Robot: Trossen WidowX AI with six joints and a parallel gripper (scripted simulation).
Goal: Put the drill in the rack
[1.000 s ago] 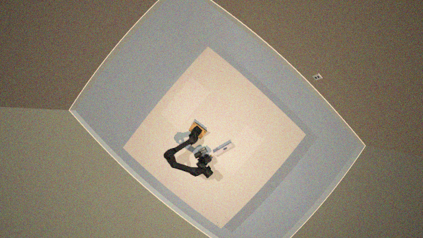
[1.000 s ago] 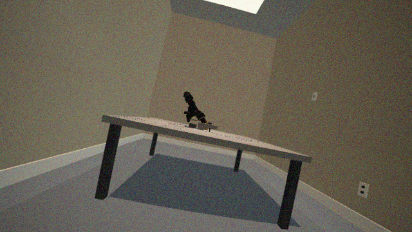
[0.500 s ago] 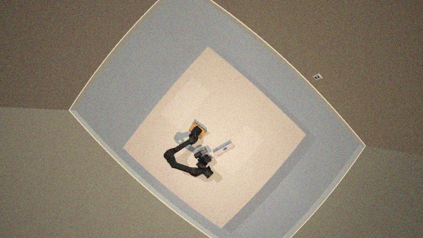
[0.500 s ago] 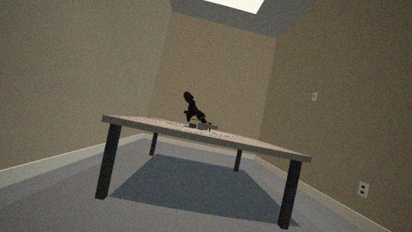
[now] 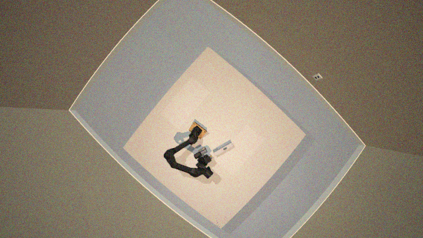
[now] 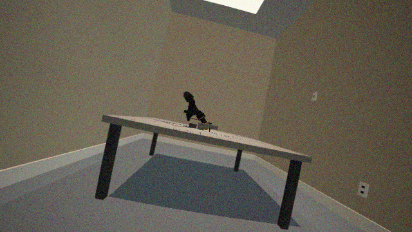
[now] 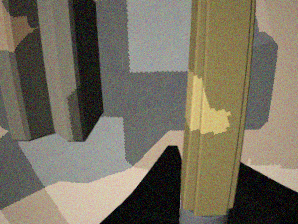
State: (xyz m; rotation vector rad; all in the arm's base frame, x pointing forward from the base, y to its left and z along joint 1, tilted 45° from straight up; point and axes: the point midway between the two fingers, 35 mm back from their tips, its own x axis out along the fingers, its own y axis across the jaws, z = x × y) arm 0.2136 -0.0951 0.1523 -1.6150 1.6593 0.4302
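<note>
The olive-yellow drill lies 4 cm to the left of my gripper tip, 3 cm above it and 1 cm ahead of it. The rest, counted from my gripper tip: grey rack: 5 cm to the left, 5 cm behind, 4 cm below.
</note>
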